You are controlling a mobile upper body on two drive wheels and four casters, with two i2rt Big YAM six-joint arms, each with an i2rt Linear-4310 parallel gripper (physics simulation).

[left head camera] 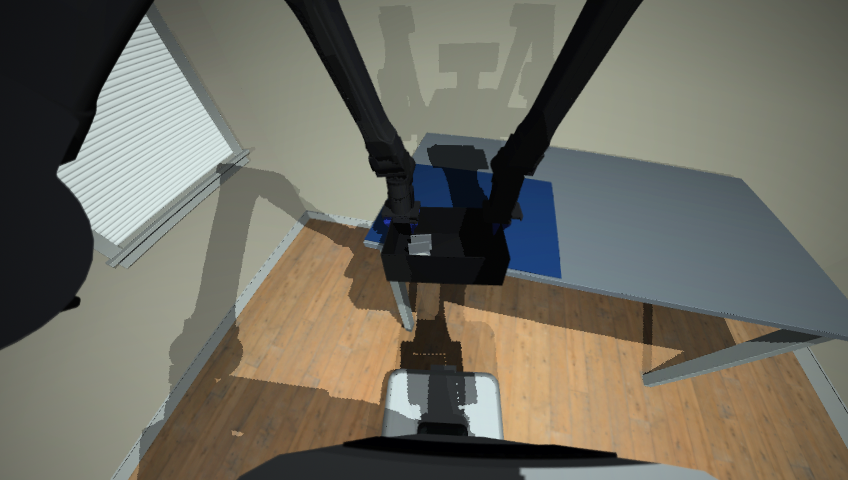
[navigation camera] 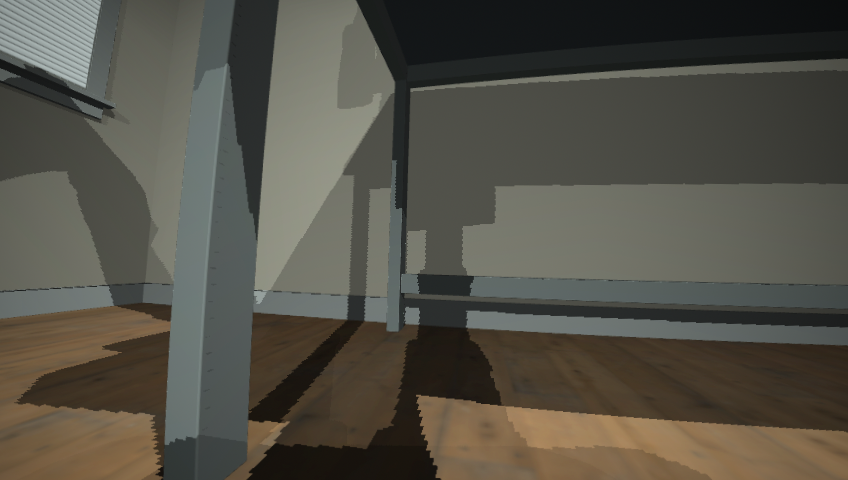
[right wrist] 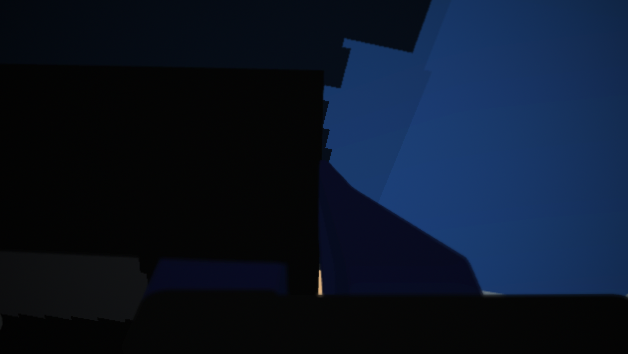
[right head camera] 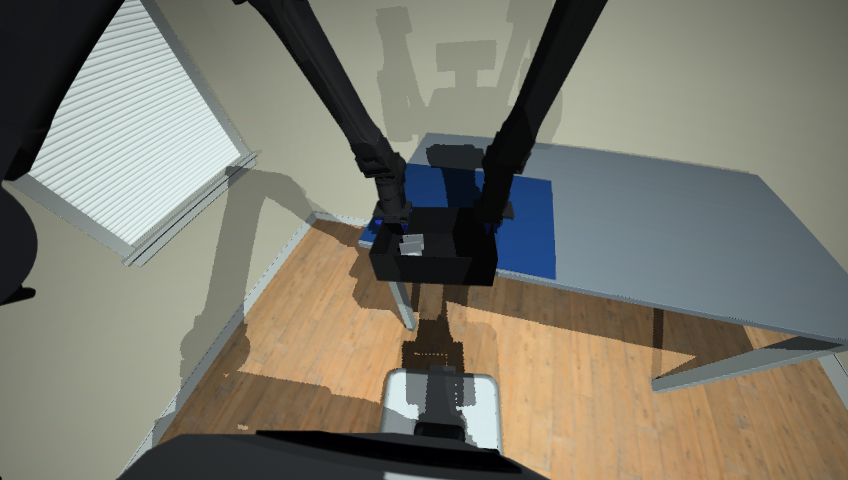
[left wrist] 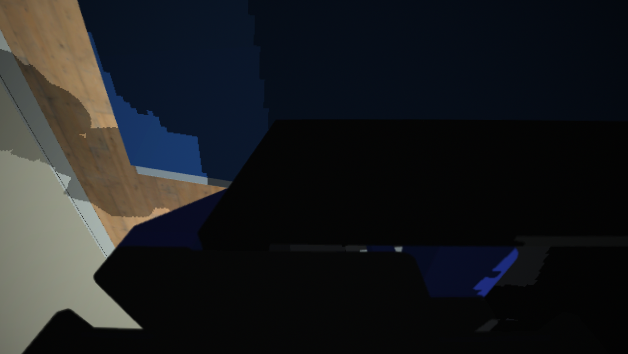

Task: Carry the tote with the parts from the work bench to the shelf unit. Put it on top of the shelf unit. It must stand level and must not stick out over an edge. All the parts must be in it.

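The black open tote (left head camera: 440, 270) (right head camera: 434, 270) (left wrist: 400, 185) (right wrist: 160, 160) hangs roughly level above the front edge of the work bench (left head camera: 684, 226) (right head camera: 684, 226), at its left end. Pale parts (left head camera: 420, 244) (right head camera: 411, 245) lie inside at the left; dark shadow hides much of the inside. My left gripper (left head camera: 400, 227) (right head camera: 391, 226) is shut on the tote's left end wall. My right gripper (left head camera: 499, 227) (right head camera: 490, 227) (right wrist: 313, 176) is shut on its right end wall, with a blue finger on each side. The shelf unit does not show in these views.
A blue mat (left head camera: 535, 226) (right head camera: 526, 243) lies on the bench below and behind the tote. A bench leg (navigation camera: 211, 297) stands close in front at the left in the navigation view. A wall is behind the bench; a window with blinds (left head camera: 160, 136) (right head camera: 142, 130) is at the left.
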